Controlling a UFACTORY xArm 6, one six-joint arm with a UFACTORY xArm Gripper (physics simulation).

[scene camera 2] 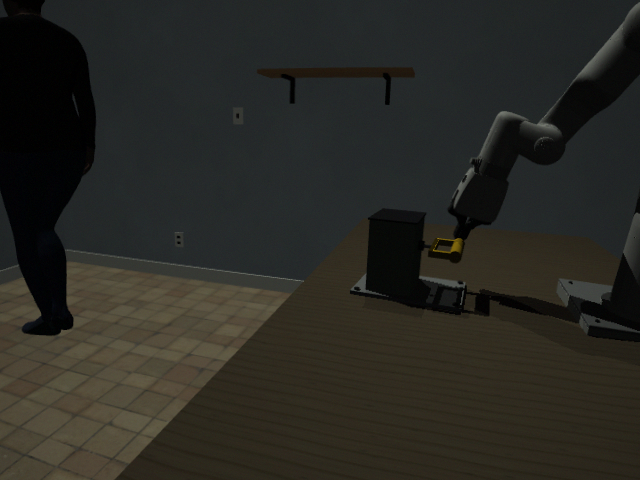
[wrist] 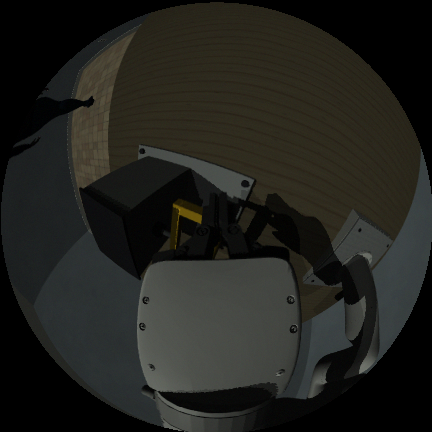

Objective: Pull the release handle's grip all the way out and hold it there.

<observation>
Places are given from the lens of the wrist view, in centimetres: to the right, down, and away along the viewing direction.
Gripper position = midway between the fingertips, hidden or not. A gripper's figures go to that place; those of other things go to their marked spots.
my gripper (wrist: pixel 219 202): 0, -2, 15
light base plate (wrist: pixel 205 177): -2, -7, 26
</observation>
